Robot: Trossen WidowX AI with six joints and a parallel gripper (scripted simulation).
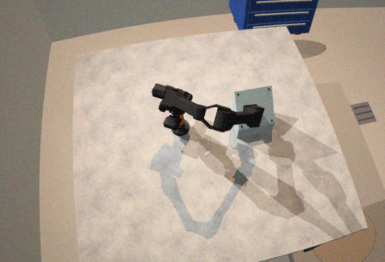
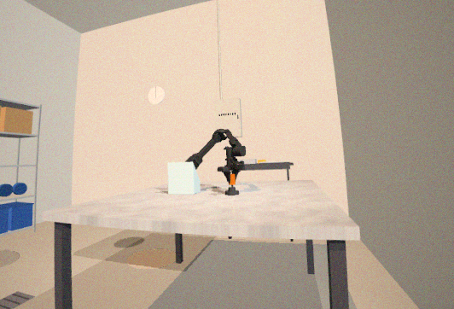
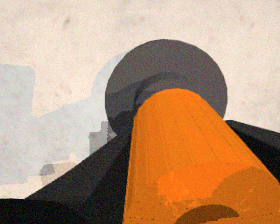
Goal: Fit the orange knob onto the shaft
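My gripper tip is now 2 cm below the orange knob. From my gripper tip the other things lie so: round pedestal: 4 cm below.
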